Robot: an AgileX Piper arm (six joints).
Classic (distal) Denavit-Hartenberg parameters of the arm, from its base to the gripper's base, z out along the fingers. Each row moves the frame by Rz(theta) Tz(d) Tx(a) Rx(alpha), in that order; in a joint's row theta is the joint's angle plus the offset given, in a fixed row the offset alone. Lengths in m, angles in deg.
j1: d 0.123  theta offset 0  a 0  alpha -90
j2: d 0  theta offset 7.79  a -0.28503  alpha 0
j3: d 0  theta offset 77.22  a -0.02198  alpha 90
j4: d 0.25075  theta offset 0  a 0  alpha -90
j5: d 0  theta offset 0  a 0  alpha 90
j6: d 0.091  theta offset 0  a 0  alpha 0
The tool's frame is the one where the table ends.
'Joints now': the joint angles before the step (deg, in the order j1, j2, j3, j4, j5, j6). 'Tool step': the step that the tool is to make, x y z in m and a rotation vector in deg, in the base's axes. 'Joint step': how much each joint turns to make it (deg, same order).
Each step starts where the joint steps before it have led.
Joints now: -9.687, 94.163, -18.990, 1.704, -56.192, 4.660
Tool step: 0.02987, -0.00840, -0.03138, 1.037, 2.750, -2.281
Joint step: -0.001, 11.656, -6.034, 2.341, -2.738, 0.006
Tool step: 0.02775, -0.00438, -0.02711, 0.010, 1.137, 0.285
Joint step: 0.002, 9.216, -6.405, -0.316, -1.692, 0.000
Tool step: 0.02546, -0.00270, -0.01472, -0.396, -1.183, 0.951
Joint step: 0.063, 5.847, -6.155, -0.932, -0.924, 0.048
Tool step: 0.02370, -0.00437, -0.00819, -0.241, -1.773, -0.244
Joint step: 0.000, 4.126, -5.986, 0.251, 0.072, 0.000
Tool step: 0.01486, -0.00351, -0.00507, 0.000, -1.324, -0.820
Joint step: 0.039, 2.595, -3.926, 0.886, 0.026, 0.002
